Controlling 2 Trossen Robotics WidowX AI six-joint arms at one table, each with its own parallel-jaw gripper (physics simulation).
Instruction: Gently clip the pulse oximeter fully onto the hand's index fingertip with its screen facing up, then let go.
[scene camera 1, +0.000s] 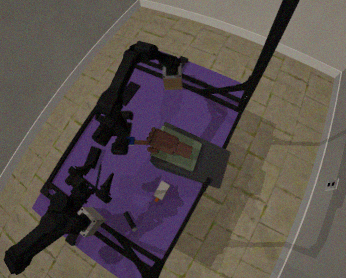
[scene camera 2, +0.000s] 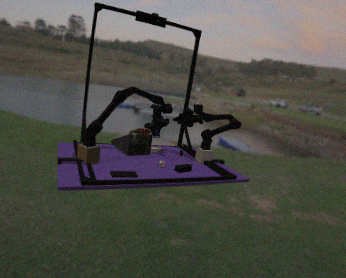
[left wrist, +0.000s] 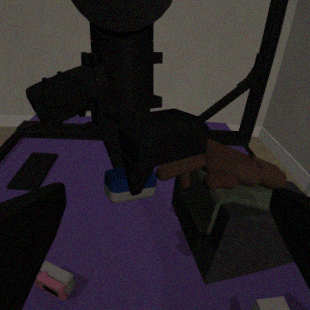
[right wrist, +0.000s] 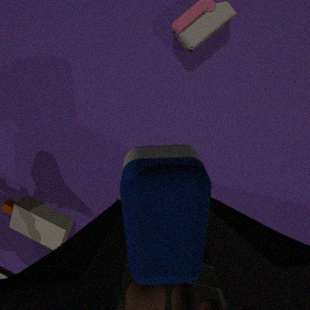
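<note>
The blue-and-white pulse oximeter is between the fingers of my right gripper, blue side up, above the table. No screen can be made out on it. The brown hand rests on its stand with its index finger stretched toward the oximeter. The fingertip is at the oximeter's near end; how far it sits inside is not clear. My left gripper is open and empty, facing the oximeter from a distance.
The dark wedge stand carries the hand on a green pad. A white box with an orange end, a pink-and-white object, a dark cylinder and a flat dark block lie on the table.
</note>
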